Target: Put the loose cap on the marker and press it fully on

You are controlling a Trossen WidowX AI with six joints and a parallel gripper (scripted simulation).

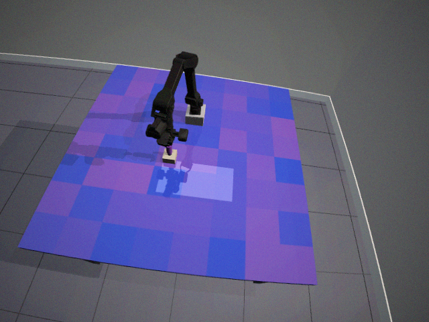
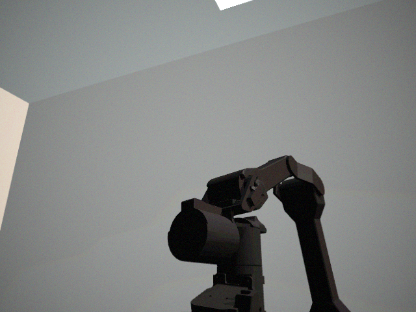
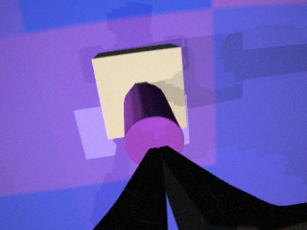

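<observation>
Now: the marker cap 40 mm below my gripper tip.
</observation>
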